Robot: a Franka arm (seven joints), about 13 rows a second.
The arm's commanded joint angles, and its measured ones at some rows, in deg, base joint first. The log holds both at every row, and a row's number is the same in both.
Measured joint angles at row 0:
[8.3, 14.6, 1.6, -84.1, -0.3, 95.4, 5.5]
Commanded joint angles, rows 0 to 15:
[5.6, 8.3, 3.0, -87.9, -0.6, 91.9, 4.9]
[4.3, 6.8, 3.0, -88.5, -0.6, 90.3, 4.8]
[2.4, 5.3, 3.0, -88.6, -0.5, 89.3, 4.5]
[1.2, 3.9, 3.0, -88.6, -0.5, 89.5, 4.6]
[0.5, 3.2, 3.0, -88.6, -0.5, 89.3, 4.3]
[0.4, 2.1, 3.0, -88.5, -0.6, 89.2, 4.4]
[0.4, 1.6, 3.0, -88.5, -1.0, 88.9, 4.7]
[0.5, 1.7, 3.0, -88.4, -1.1, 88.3, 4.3]
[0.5, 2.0, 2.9, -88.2, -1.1, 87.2, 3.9]
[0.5, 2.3, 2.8, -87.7, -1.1, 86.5, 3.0]
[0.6, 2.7, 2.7, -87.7, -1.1, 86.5, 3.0]
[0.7, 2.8, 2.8, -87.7, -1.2, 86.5, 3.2]
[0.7, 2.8, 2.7, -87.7, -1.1, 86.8, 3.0]
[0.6, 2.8, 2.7, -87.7, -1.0, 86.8, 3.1]
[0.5, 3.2, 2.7, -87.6, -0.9, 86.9, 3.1]
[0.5, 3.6, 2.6, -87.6, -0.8, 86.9, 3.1]
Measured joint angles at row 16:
[1.1, 3.6, 2.3, -87.3, -0.4, 87.1, 3.9]
